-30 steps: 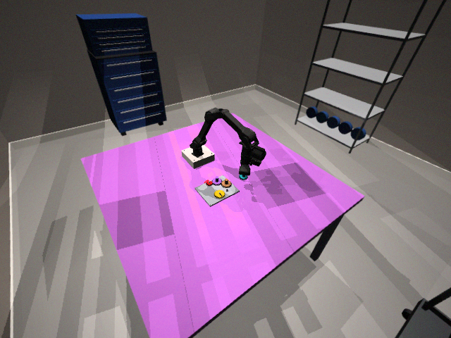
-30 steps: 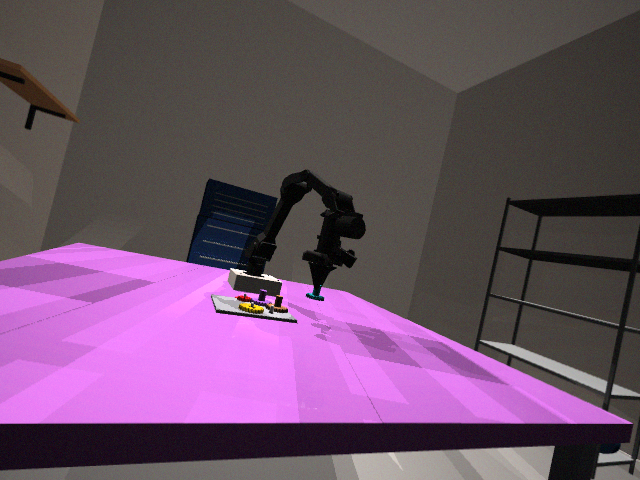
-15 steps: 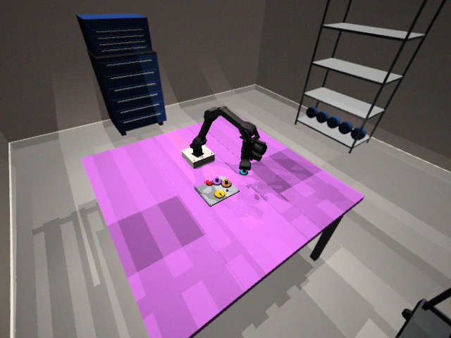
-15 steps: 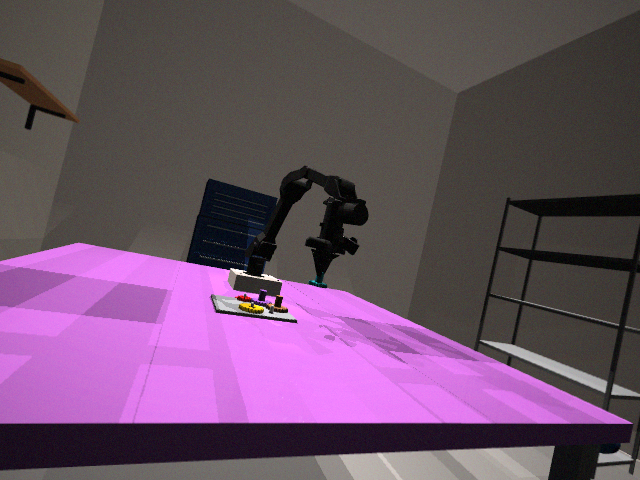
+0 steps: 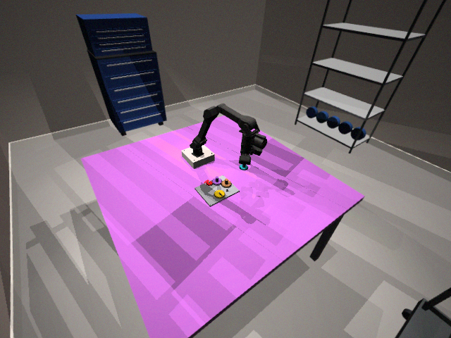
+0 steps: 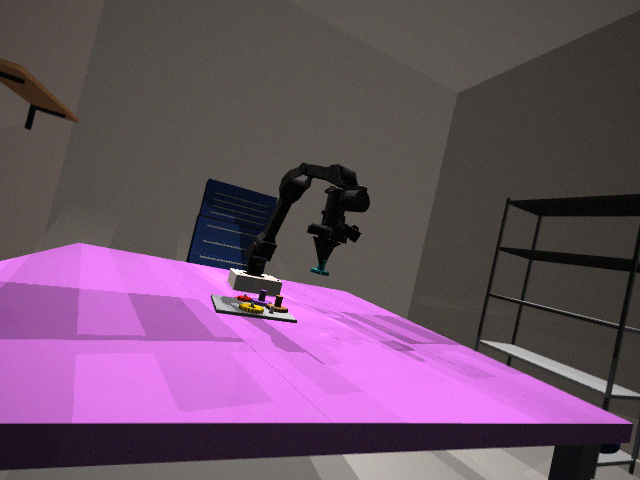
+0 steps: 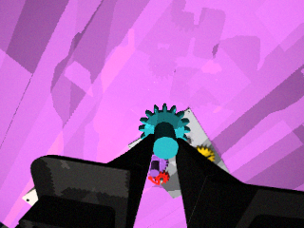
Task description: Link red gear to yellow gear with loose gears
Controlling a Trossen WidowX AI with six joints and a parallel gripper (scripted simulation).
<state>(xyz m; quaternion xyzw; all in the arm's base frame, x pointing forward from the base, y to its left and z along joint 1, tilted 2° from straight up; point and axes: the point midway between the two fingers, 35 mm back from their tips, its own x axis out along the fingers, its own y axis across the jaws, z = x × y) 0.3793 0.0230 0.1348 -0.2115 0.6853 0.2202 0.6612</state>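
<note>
Right now the brown gear is 70 mm behind my gripper tip, 70 mm to the right of it and 140 mm below it. Round my gripper tip: yellow gear (40 mm behind, 160 mm to the right, 150 mm below); then purple gear (120 mm behind, 100 mm to the right, 140 mm below); then cyan gear (10 mm below).
</note>
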